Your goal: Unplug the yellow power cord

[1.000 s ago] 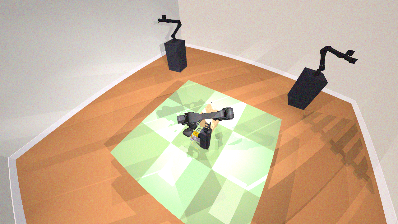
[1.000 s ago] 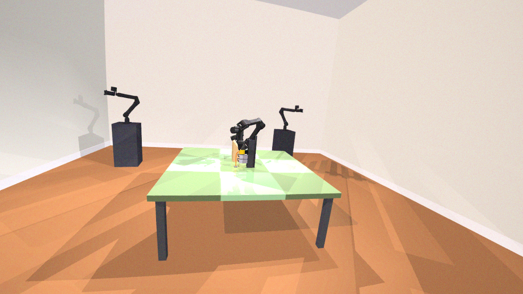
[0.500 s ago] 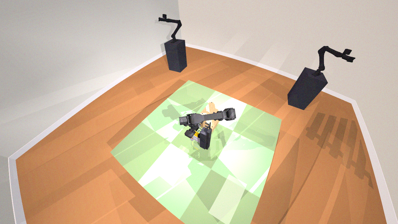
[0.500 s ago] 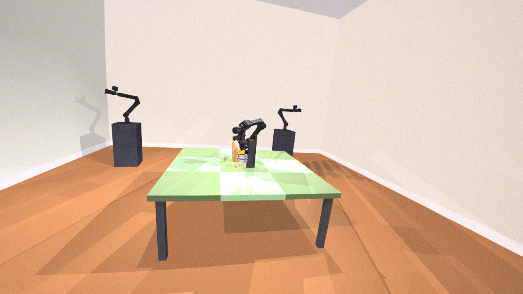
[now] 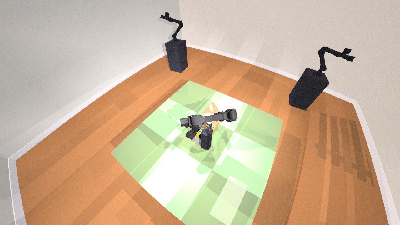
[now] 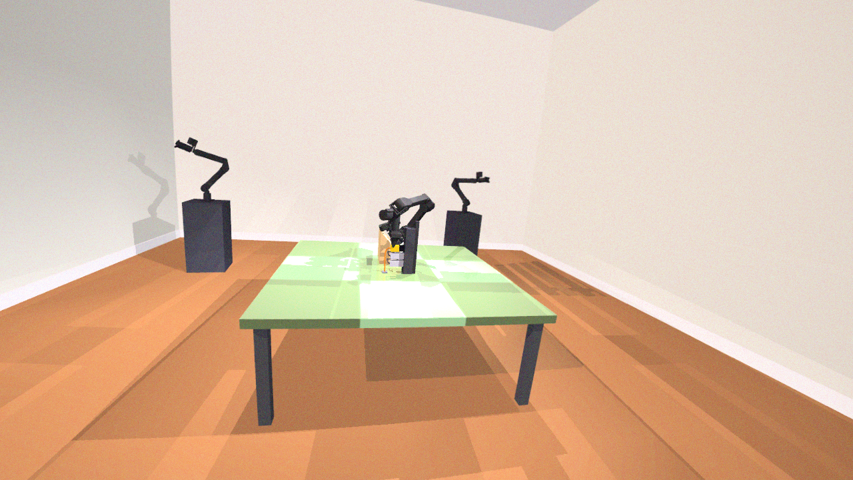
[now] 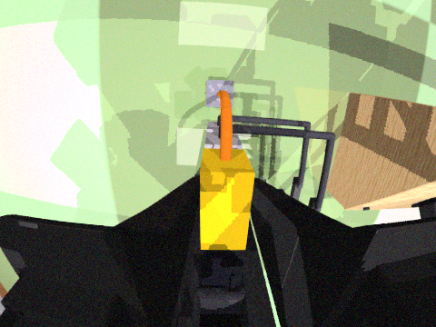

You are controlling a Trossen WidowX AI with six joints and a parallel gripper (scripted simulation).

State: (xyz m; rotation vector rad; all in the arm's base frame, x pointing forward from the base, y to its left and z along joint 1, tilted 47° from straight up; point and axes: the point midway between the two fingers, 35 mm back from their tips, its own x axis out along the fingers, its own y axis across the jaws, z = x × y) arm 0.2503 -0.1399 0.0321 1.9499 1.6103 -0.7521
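My gripper tip is now 30 mm to the right of the yellow plug.
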